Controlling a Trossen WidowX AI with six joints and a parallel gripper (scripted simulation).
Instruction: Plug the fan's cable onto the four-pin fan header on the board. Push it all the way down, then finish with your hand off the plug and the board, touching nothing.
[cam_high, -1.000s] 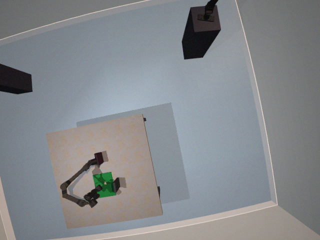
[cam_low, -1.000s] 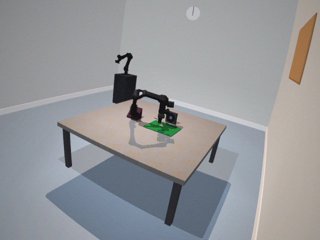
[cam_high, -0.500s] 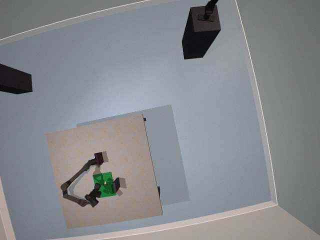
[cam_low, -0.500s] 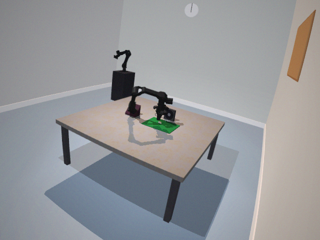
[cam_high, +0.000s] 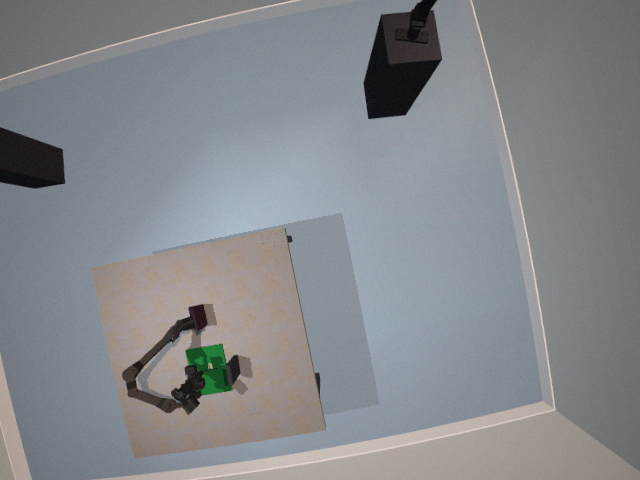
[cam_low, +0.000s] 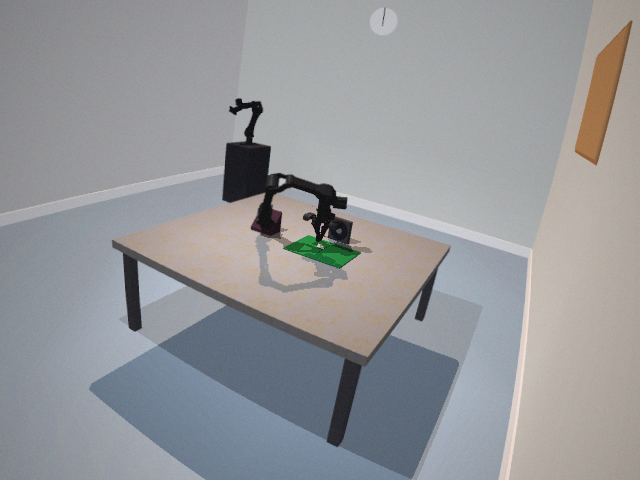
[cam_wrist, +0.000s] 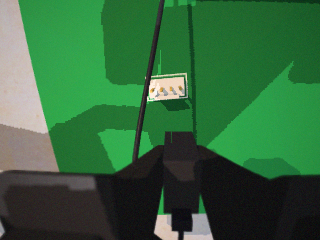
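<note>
Right now my gripper tip is 7 cm above the white four-pin fan header, 3 cm to the right of it and 1 cm past it. Round my gripper tip: green board 8 cm below, 2 cm ahead, 1 cm to the left; black fan 19 cm to the left, 1 cm below; dark fan plug 1 cm to the right, 1 cm above.
</note>
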